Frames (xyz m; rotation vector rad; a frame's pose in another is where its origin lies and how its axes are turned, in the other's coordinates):
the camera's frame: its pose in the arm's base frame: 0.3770 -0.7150 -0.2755 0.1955 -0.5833 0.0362
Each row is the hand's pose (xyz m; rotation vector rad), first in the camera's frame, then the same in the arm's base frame.
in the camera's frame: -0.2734 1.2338 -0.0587 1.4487 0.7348 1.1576
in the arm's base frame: 0.0707 0.5124 -0.2603 1.1611 0.2452 1.6154
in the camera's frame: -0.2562 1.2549 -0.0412 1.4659 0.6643 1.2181
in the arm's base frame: 0.0737 0.5293 -0.2329 1.1642 0.1784 1.6777
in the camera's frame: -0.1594 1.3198 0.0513 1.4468 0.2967 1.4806
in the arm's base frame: 0.0984 0.5730 -0.0929 1.0921 -0.1864 1.9243
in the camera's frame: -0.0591 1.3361 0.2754 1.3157 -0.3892 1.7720
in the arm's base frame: 0.0588 0.5435 0.1482 0.9102 -0.8812 2.1773
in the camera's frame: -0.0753 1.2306 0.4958 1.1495 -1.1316 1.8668
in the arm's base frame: -0.0651 0.3977 0.3010 0.7342 -1.6456 2.2322
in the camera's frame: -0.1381 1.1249 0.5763 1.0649 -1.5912 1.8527
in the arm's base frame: -0.1519 0.2797 0.3139 0.6534 -2.1204 2.1978
